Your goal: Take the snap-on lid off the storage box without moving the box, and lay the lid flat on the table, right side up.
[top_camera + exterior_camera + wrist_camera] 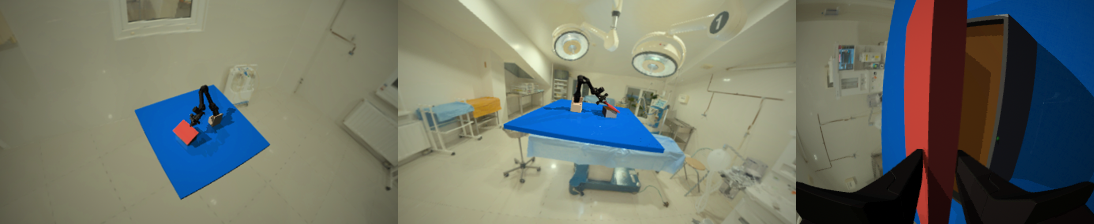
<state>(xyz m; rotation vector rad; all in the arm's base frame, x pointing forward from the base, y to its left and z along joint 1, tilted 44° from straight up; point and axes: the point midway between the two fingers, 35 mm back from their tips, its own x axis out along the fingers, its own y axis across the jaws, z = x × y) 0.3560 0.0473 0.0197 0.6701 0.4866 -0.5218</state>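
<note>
My gripper tip is now 7 cm short of the lid, 3 cm above it and 2 cm to the right of it. From my gripper tip the other things lie so: storage box 10 cm below, 6 cm ahead, 1 cm to the left.
</note>
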